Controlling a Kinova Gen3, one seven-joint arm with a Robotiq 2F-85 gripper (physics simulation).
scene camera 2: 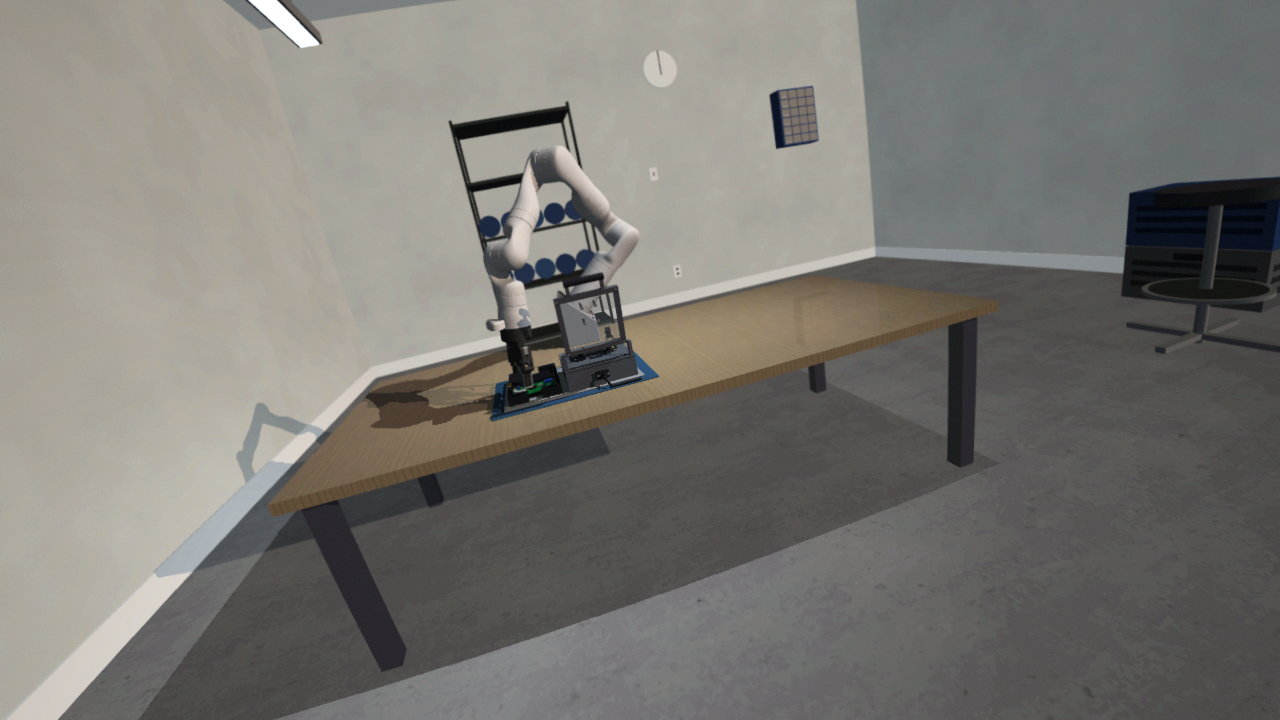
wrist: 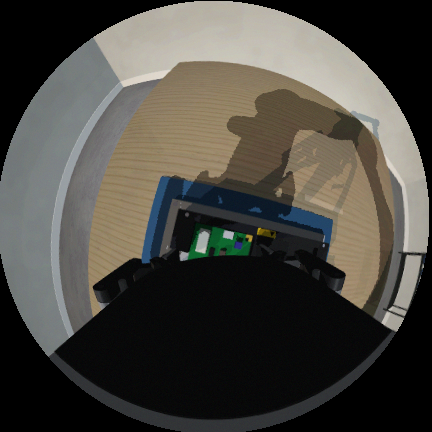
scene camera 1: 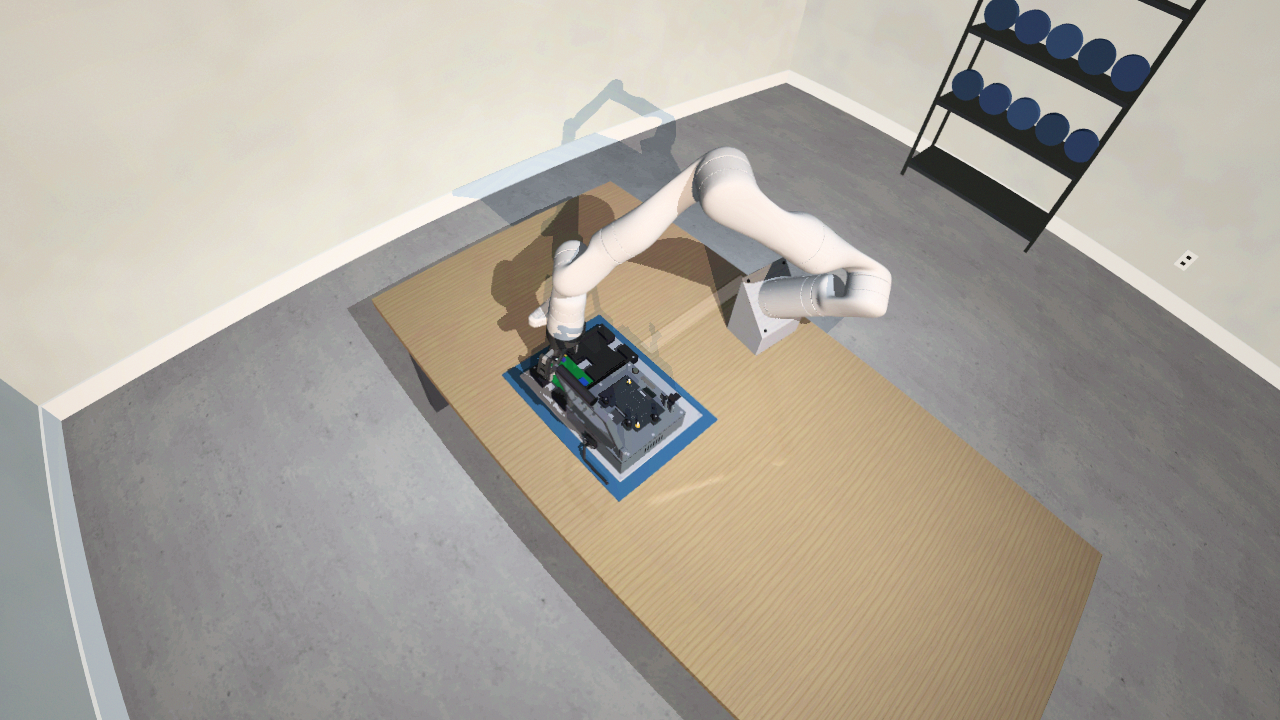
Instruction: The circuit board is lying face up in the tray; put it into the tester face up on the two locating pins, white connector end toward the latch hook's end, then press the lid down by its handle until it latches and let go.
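Places are measured from the arm's base along level axes (x up, y back, z right), in millimetres.
Pixels of known places: gripper, fingertip midpoint: (scene camera 2: 523, 383); arm's base at its link origin: (scene camera 1: 772, 299).
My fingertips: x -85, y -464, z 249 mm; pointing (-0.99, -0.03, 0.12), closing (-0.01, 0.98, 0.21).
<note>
Ahead of a thing's pixels: the offset from my fingertips to its top centre. Level surfaces: height alone.
The green circuit board @(dx -9, dy +0, dz -24 mm) (wrist: 219, 242) (scene camera 1: 573, 372) (scene camera 2: 535, 389) lies face up in the dark tray (wrist: 241, 217) (scene camera 1: 603, 347). Its white connector @(dx -9, dy -20, dz +13 mm) (wrist: 201, 240) is at the left end in the wrist view. My gripper (wrist: 217, 255) (scene camera 1: 560, 345) (scene camera 2: 520, 375) is open and empty. It points straight down just above the board, with its fingers spread to either side. The grey tester (scene camera 1: 637, 410) (scene camera 2: 595, 372) stands beside the tray on the blue mat @(dx -35 mm) (scene camera 1: 626, 487) (scene camera 2: 646, 367) (wrist: 160, 217). Its lid @(dx +189, dy -96, dz -188 mm) (scene camera 2: 586, 322) stands upright and open, with the handle @(dx +239, dy -118, dz -186 mm) (scene camera 2: 582, 280) at the top.
The arm's grey base block (scene camera 1: 759, 323) stands on the wooden table @(dx -37 mm) (scene camera 1: 850, 537) (scene camera 2: 805, 313) behind the mat. A black shelf rack (scene camera 1: 1042, 215) (scene camera 2: 510, 123) with blue discs stands by the wall. The table's near edge runs close to the mat.
</note>
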